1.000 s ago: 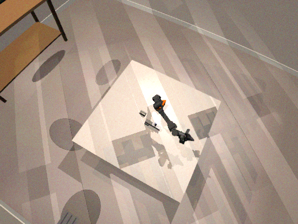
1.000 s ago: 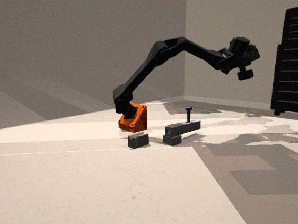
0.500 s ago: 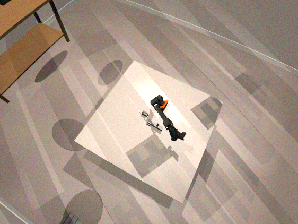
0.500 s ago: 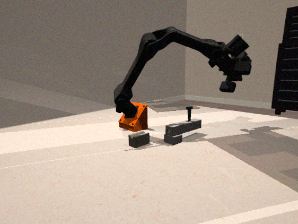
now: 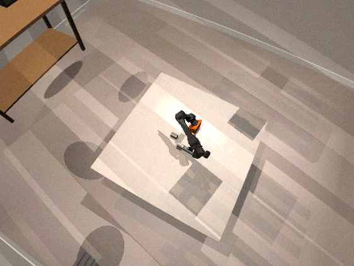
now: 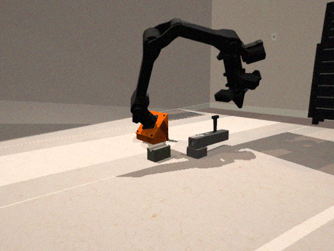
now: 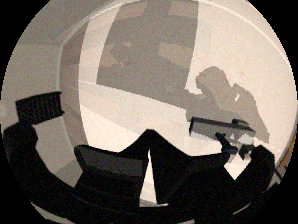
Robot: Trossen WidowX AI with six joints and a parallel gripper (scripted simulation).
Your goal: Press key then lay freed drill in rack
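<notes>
The dark key is 4 cm behind my gripper tip, 12 cm to the right of it and 5 cm below it. Round my gripper tip: drill (5 cm behind, 18 cm to the right, 9 cm below); then grey rack (14 cm behind, 31 cm to the right, 12 cm below).
</notes>
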